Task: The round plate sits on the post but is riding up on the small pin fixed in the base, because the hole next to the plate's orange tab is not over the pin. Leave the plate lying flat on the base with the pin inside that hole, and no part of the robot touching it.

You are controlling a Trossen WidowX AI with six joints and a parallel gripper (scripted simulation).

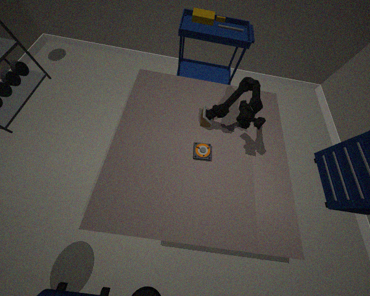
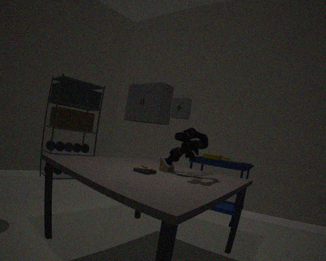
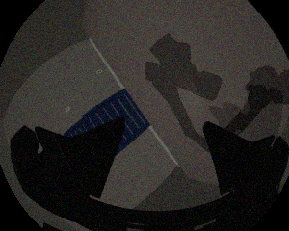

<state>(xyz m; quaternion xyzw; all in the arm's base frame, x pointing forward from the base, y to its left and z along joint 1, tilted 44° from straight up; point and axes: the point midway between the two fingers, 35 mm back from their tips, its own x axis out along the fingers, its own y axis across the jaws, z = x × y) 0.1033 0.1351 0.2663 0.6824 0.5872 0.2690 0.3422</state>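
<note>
Right now my gripper tip is 32 cm to the left of the square base, 17 cm short of it and 13 cm above it.
</note>
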